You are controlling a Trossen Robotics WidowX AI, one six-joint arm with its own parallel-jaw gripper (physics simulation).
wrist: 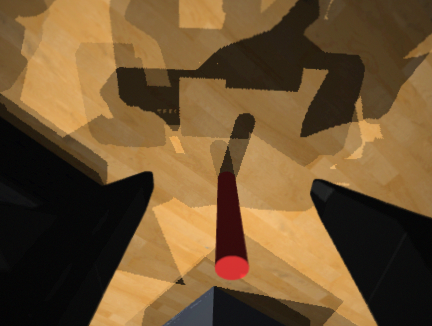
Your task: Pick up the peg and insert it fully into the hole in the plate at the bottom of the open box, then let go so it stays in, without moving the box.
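Frame: origin at the arm's base, x ahead, y left, z up, level; metres.
Seen in the pictures: gripper, fingertip midpoint: (232,183).
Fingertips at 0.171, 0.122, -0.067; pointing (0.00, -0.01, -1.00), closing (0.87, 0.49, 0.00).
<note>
A point is followed by its place in that frame, as x, y, z.
A red peg (231,220) {0.176, 0.112, -0.049} stands upright on the wooden table in the wrist view, a little right of the middle. Its bright round top faces the camera and its side is in dark shade. My gripper (232,183) {0.171, 0.122, -0.067} is wide open, with one black finger to the left of the peg and one to the right. Neither finger touches the peg. A blue-grey angular corner (195,311) {0.231, -0.036, -0.095}, perhaps part of the box, shows at the bottom edge, close below the peg's top in the view. The plate and its hole do not show.
The wooden table (272,225) {0.238, 0.089, -0.108} extends around the peg. Dark, overlapping shadows of the arm and gripper fall across its upper part, and shadows run from the peg's foot. A large black shape fills the left edge, merging with the left finger.
</note>
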